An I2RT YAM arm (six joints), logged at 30 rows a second.
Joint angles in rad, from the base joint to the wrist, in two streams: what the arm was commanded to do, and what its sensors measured. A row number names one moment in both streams.
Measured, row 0:
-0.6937, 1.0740, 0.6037, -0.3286, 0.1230, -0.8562
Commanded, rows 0 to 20:
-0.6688, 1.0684, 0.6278, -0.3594, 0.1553, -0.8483
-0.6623, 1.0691, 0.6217, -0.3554, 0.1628, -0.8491
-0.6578, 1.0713, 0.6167, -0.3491, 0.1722, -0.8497
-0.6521, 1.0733, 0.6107, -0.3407, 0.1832, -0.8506
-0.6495, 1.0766, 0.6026, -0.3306, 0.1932, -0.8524
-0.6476, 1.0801, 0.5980, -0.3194, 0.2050, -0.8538
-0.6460, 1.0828, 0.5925, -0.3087, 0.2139, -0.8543
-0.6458, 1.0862, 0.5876, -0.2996, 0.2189, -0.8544
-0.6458, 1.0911, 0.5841, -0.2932, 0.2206, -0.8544
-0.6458, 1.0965, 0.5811, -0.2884, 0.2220, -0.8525
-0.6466, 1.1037, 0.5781, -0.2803, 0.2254, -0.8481
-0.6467, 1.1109, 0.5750, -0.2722, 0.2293, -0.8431
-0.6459, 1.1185, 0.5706, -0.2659, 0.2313, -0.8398
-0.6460, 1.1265, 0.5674, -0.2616, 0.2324, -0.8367
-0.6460, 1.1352, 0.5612, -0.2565, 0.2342, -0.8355
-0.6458, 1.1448, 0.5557, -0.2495, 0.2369, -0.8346
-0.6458, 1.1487, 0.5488, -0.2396, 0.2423, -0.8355
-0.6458, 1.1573, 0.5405, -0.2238, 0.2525, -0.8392
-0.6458, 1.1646, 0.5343, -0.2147, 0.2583, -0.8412
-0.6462, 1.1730, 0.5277, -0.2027, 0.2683, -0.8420
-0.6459, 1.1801, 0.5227, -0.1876, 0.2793, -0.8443
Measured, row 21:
-0.6498, 1.1641, 0.5442, -0.2382, 0.2237, -0.8482
